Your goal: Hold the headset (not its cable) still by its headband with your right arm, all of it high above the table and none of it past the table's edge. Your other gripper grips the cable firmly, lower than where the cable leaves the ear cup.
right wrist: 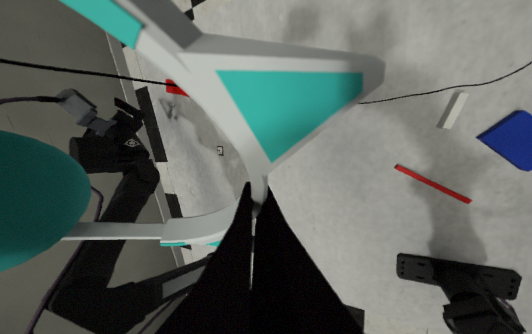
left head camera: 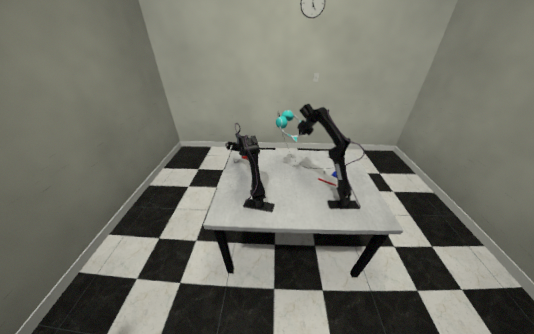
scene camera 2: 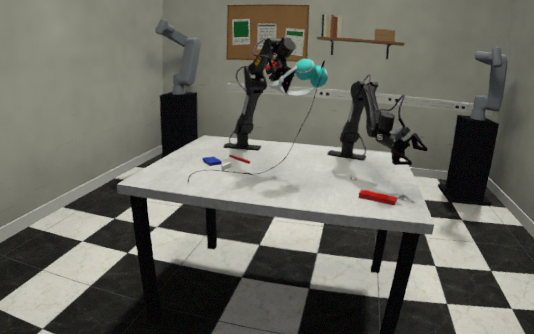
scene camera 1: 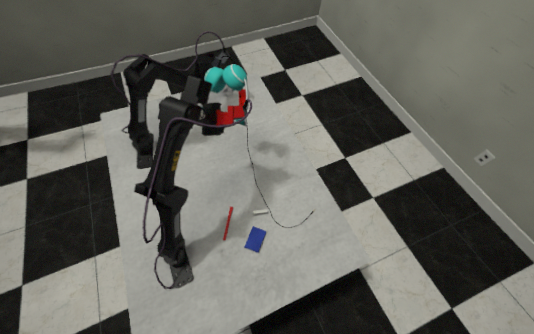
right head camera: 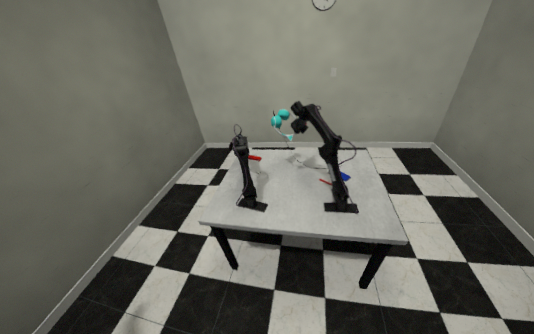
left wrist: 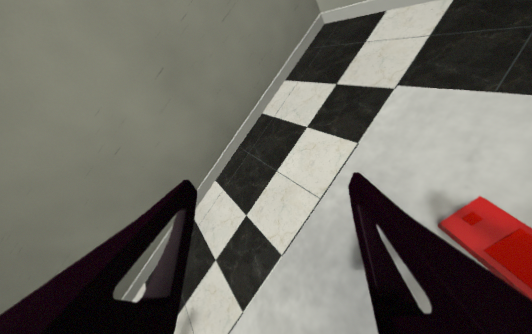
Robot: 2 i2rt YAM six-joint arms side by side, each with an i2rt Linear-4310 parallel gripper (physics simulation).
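Note:
The headset, with teal ear cups and a white headband (left head camera: 281,122) (right head camera: 276,121) (scene camera 1: 234,77) (scene camera 2: 305,69), hangs high above the table. My right gripper (right wrist: 255,188) is shut on the thin white headband, seen between its fingertips in the right wrist view. The thin black cable (scene camera 1: 254,172) (scene camera 2: 300,131) (right wrist: 440,90) runs down from the ear cups to the table, where its end lies curved. My left gripper (scene camera 2: 418,155) (left wrist: 267,182) is open and empty, low near the table's side edge, well apart from the cable.
A red-handled tool (scene camera 2: 377,197) (left wrist: 500,245) lies near my left gripper. A blue pad (scene camera 1: 255,239) (scene camera 2: 212,161), a red stick (scene camera 1: 228,223) (right wrist: 432,184) and a white block (scene camera 1: 260,212) (right wrist: 454,110) lie near the cable's lower end. A small ring-like piece (scene camera 2: 353,178) lies mid-table.

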